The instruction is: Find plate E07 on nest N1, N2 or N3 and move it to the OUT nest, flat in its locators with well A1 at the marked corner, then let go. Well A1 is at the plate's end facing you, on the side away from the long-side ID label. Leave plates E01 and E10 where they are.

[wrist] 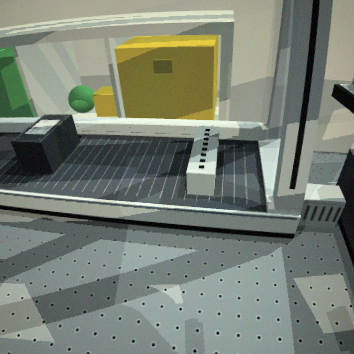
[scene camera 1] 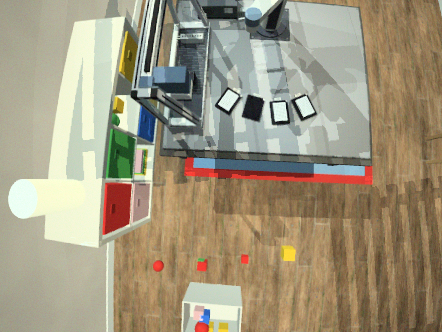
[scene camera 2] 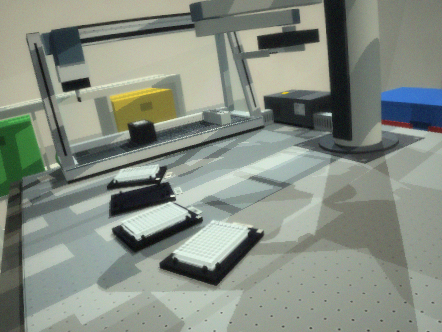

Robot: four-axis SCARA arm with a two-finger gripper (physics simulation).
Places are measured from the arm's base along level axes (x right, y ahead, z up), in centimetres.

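Pixels of known places: gripper, fingertip midpoint: (wrist: 154, 73) (scene camera 1: 236, 8); arm's base at its link origin: (scene camera 1: 269, 24) (scene camera 2: 357, 145).
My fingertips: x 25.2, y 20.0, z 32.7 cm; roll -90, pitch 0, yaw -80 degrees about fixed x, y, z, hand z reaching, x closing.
Ahead of a thing's pixels: the offset from my fingertips to its top centre. "pt": to the spot under its first point. Level surfaces: height alone.
Three white well plates lie flat on black nests in a curved row: one at the gantry end {pt dx +2.5, dy +45.7, dz -28.8 cm} (scene camera 1: 229, 100) (scene camera 2: 137, 173), one third in the row {pt dx -32.1, dy +52.5, dz -28.9 cm} (scene camera 1: 280, 112) (scene camera 2: 157, 220), one at the other end {pt dx -48.7, dy +47.9, dz -29.0 cm} (scene camera 1: 304, 107) (scene camera 2: 212, 244). The second black nest {dx -13.9, dy +49.3, dz -29.2 cm} (scene camera 1: 253, 108) (scene camera 2: 142, 199) is empty. Small pale tags sit by the nests; plate IDs, nest names and the marked corner are too small to read. My gripper (scene camera 2: 265, 53) is open and empty, high above the table and well away from the plates. A dark piece of it shows at the right edge of the wrist view, where no plate shows.
A gantry frame (scene camera 2: 47, 100) (wrist: 295, 125) stands over a dark slatted deck {dz -26.5 cm} (wrist: 130, 165) with a black block {pt dx +26.3, dy +34.5, dz -22.2 cm} (scene camera 2: 142, 132) (wrist: 47, 145) and a white slotted block {pt dx +27.1, dy +2.7, dz -23.7 cm} (scene camera 2: 216, 117) (wrist: 202, 162). A dark instrument box {pt dx +8.4, dy -23.3, dz -23.1 cm} (scene camera 2: 295, 106) stands between the gantry and the arm's column (scene camera 2: 362, 75).
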